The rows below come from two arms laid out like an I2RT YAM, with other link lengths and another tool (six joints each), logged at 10 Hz.
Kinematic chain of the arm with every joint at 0, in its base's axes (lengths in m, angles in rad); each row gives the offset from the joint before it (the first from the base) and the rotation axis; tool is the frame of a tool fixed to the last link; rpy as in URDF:
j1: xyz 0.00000 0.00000 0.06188 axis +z
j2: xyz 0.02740 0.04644 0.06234 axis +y
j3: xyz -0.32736 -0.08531 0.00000 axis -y
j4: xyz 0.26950 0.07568 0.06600 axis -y
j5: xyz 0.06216 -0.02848 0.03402 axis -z
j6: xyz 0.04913 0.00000 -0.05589 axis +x
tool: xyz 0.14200 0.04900 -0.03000 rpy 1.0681 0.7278 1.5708
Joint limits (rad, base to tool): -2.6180..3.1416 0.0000..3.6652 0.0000..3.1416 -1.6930..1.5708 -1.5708..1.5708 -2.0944..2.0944
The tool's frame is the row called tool.
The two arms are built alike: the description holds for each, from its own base.
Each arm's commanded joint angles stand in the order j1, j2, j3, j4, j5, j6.
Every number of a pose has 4 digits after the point. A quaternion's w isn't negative.
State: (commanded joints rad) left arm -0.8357 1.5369 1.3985 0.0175 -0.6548 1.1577; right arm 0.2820 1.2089 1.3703 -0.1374 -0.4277 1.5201
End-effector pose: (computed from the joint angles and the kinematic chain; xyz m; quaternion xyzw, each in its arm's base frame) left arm 0.4404 -0.2454 0.4681 0.5497 0.1726 0.6085 0.5458; right arm 0.3409 0.2207 0.5697 0.4890 0.2837 0.8102 0.1546
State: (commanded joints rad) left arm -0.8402 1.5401 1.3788 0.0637 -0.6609 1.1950; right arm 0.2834 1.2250 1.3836 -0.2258 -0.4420 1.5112
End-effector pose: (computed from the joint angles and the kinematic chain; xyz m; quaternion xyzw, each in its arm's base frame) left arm 0.4403 -0.2489 0.4679 0.5482 0.1599 0.6159 0.5427; right arm 0.3450 0.2252 0.5503 0.5170 0.3065 0.7861 0.1442
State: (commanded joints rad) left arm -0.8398 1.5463 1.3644 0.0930 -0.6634 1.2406; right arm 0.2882 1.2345 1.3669 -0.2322 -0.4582 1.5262
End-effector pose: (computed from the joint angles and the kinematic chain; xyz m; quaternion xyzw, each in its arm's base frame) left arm 0.4419 -0.2518 0.4659 0.5543 0.1442 0.6225 0.5333; right arm 0.3476 0.2300 0.5380 0.5304 0.3133 0.7771 0.1291
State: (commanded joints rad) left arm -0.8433 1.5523 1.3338 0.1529 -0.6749 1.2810; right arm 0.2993 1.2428 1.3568 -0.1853 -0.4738 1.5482
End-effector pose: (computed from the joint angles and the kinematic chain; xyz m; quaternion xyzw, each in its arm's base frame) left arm 0.4423 -0.2544 0.4619 0.5528 0.1324 0.6319 0.5269; right arm 0.3474 0.2361 0.5412 0.5235 0.3092 0.7856 0.1145
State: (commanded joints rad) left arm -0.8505 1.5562 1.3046 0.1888 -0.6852 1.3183; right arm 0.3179 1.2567 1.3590 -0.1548 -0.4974 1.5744
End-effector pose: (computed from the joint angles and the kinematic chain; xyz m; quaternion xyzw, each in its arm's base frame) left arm 0.4410 -0.2581 0.4549 0.5592 0.1194 0.6368 0.5173; right arm 0.3451 0.2459 0.5446 0.5190 0.3099 0.7914 0.0917
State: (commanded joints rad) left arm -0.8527 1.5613 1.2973 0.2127 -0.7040 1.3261; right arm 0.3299 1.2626 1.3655 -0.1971 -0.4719 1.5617
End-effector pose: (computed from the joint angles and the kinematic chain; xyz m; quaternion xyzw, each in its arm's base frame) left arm 0.4412 -0.2568 0.4540 0.5550 0.1215 0.6437 0.5127; right arm 0.3478 0.2484 0.5357 0.5315 0.3173 0.7792 0.0982
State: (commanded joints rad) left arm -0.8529 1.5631 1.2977 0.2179 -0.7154 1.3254; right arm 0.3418 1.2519 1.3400 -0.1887 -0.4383 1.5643
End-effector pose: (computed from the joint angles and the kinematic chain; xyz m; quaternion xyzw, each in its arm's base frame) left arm 0.4414 -0.2551 0.4544 0.5526 0.1249 0.6471 0.5101; right arm 0.3484 0.2480 0.5290 0.5374 0.3131 0.7758 0.1065
